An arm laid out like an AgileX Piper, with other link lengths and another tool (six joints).
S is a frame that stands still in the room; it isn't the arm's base.
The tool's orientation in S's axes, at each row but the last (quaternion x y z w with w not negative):
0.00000 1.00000 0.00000 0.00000
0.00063 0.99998 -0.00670 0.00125
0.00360 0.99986 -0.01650 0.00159
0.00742 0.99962 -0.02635 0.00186
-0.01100 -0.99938 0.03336 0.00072
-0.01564 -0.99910 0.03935 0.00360
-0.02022 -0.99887 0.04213 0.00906
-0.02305 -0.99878 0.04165 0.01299
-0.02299 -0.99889 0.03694 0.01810
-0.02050 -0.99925 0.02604 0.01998
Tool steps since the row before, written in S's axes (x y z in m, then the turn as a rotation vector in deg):
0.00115 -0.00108 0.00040 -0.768 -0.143 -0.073
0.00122 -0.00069 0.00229 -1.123 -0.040 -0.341
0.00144 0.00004 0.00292 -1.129 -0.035 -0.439
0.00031 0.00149 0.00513 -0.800 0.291 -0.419
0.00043 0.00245 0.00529 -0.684 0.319 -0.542
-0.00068 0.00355 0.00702 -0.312 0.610 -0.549
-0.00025 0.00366 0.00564 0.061 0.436 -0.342
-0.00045 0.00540 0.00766 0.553 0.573 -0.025
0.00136 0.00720 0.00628 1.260 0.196 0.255
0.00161 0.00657 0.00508 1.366 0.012 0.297
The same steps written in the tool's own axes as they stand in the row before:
-0.00115 -0.00108 -0.00040 0.768 -0.143 0.073
-0.00123 -0.00072 -0.00228 1.124 -0.037 0.339
-0.00145 -0.00005 -0.00292 1.130 -0.029 0.436
-0.00031 0.00122 -0.00520 0.806 0.301 0.400
-0.00037 0.00210 -0.00544 0.690 0.339 0.521
0.00083 0.00296 -0.00727 0.328 0.641 0.502
0.00049 0.00316 -0.00592 -0.049 0.465 0.303
0.00089 0.00471 -0.00806 -0.526 0.597 -0.038
-0.00080 0.00676 -0.00684 -1.240 0.232 -0.316
-0.00113 0.00635 -0.00547 -1.352 0.051 -0.353

